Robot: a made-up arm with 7 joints.
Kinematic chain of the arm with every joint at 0, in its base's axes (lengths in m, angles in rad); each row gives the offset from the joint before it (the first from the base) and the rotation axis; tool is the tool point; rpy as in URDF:
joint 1: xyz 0 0 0.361 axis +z
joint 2: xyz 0 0 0 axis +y
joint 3: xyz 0 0 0.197 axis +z
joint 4: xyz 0.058 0 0 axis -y
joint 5: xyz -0.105 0 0.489 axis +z
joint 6: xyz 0 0 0 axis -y
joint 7: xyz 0.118 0 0 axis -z
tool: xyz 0 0 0 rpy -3.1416 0 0
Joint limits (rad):
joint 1: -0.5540..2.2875
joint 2: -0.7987..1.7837
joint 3: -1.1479..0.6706
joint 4: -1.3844..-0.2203
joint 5: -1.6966..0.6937
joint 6: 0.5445..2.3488
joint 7: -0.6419..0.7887
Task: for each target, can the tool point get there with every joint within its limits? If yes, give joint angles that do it. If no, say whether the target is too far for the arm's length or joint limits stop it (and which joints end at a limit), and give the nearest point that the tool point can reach.
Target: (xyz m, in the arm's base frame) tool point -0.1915 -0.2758 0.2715
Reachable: no: joint limits stop it (at a limit: joint 1, joint 2, joint 3, joint 4, joint 6) | nearest point -0.0788 -0.5996 0.0708 | short by 0.397 m
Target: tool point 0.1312 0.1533 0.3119
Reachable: no: joint limits stop it (at a limit: joint 4, joint 6) | nearest point 0.4234 0.4948 0.2025 | short by 0.463 m
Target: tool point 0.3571 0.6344 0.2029
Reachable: yes | joints 1.5702 1.1864 -0.6271 -1.0259 -0.8036 0.7315 -0.2758
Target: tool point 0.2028 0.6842 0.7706
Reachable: yes | joints 1.5343 0.8817 -1.0097 -0.4557 -0.5619 1.7286 0.1492
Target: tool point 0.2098 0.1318 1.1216
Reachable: yes | joints -0.1854 -0.3323 0.2659 -0.9089 -1.2144 2.0598 -0.3220
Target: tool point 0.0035 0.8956 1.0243
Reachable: no: too far | nearest point 0.0026 0.6618 0.8511 | short by 0.291 m
